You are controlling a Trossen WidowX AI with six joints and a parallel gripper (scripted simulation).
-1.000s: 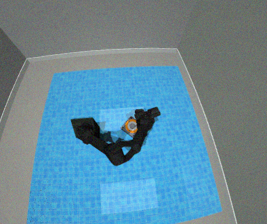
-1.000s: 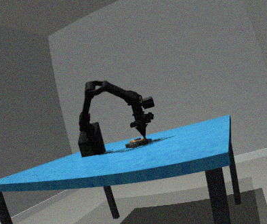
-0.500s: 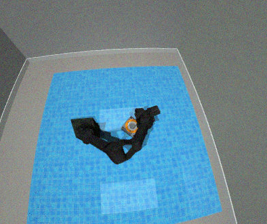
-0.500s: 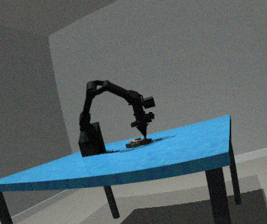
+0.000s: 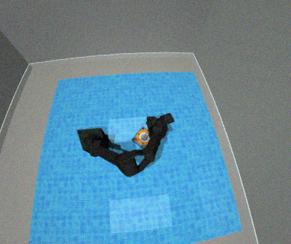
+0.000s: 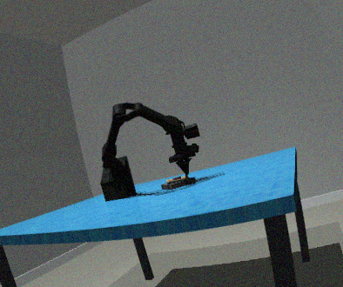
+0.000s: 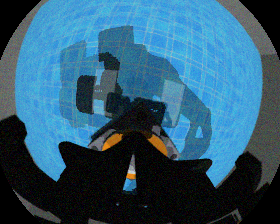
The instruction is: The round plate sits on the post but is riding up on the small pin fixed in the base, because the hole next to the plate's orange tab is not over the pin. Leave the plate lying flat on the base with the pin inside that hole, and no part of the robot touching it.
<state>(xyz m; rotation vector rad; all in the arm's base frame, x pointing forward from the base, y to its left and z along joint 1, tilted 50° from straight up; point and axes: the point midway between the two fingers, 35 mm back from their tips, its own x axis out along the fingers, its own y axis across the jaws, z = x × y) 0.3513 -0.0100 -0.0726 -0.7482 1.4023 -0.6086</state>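
The square base is 50 mm behind my gripper tip, 10 mm to the right of it and 20 mm below it.
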